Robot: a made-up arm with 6 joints. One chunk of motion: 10 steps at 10 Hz.
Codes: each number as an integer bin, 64 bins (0 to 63) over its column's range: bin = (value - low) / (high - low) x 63, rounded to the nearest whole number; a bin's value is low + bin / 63 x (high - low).
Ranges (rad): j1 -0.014..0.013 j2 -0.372..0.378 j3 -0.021..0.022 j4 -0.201..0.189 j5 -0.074..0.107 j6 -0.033..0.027
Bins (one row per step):
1: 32 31 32 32 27 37
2: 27 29 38 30 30 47
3: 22 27 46 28 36 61
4: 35 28 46 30 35 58
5: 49 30 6 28 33 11
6: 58 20 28 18 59 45
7: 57 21 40 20 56 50
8: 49 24 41 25 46 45
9: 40 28 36 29 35 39
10: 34 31 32 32 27 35
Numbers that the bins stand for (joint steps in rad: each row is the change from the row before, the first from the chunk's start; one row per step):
1: -0.00029 -0.00295 0.00084 -0.00290 0.00357 0.00224
2: -0.00243 -0.02676 0.00494 -0.01529 0.01219 0.01176
3: -0.00457 -0.05057 0.01040 -0.02767 0.02943 0.02510
4: 0.00100 -0.03867 0.01040 -0.01529 0.02656 0.02224
5: 0.00700 -0.01486 -0.01690 -0.02767 0.02081 -0.02252
6: 0.01086 -0.13390 -0.00189 -0.08957 0.09551 0.00986
7: 0.01043 -0.12200 0.00630 -0.07719 0.08689 0.01462
8: 0.00700 -0.08629 0.00698 -0.04624 0.05816 0.00986
9: 0.00314 -0.03867 0.00357 -0.02148 0.02656 0.00414
10: 0.00057 -0.00295 0.00084 -0.00290 0.00357 0.00033

